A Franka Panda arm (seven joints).
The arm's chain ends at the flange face. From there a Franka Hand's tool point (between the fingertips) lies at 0.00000 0.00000 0.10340 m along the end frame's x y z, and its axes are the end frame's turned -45 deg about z.
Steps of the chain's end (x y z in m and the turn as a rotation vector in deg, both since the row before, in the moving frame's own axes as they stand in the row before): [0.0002 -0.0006 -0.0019 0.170 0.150 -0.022]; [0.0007 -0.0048 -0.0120 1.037 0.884 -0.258]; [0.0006 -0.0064 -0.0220 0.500 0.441 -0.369]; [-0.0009 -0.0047 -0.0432 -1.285 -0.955 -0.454]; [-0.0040 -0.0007 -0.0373 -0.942 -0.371 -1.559]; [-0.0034 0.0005 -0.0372 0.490 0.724 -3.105]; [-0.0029 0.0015 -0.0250 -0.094 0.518 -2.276]
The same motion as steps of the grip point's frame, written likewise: [0.0010 -0.0003 -0.0019 0.014 0.226 -0.022]; [0.0063 -0.0031 -0.0120 0.108 1.358 -0.258]; [0.0062 -0.0042 -0.0220 0.042 0.665 -0.369]; [-0.0002 -0.0035 -0.0432 -0.233 -1.584 -0.454]; [-0.0040 -0.0026 -0.0373 -0.404 -0.928 -1.559]; [-0.0012 -0.0018 -0.0372 -0.165 0.858 -3.105]; [-0.0026 -0.0002 -0.0250 -0.433 0.300 -2.276]
